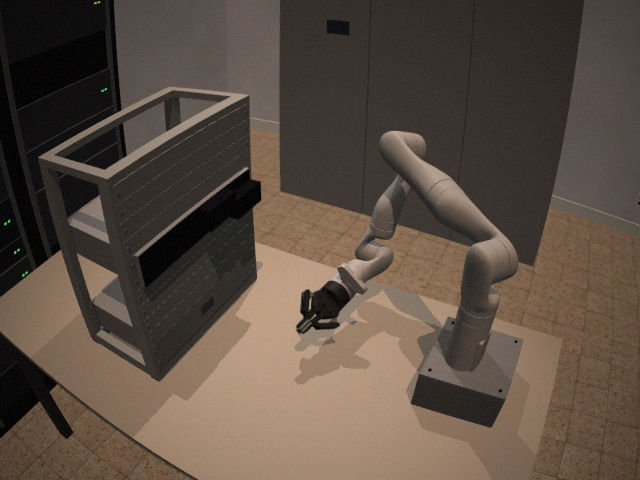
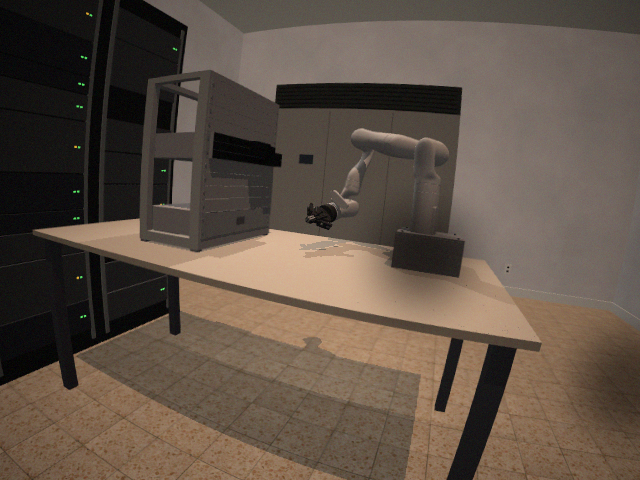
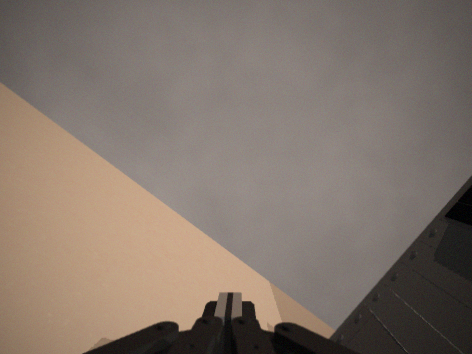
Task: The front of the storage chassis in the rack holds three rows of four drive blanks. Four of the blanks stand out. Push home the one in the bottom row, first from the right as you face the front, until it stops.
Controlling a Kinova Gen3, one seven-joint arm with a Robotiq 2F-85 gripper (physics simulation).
A grey rack shows in image 1 [174,219], in image 2 and in image 3. One and the same spot on the grey rack: [image 3: 424,279] is [image 2: 212,186].
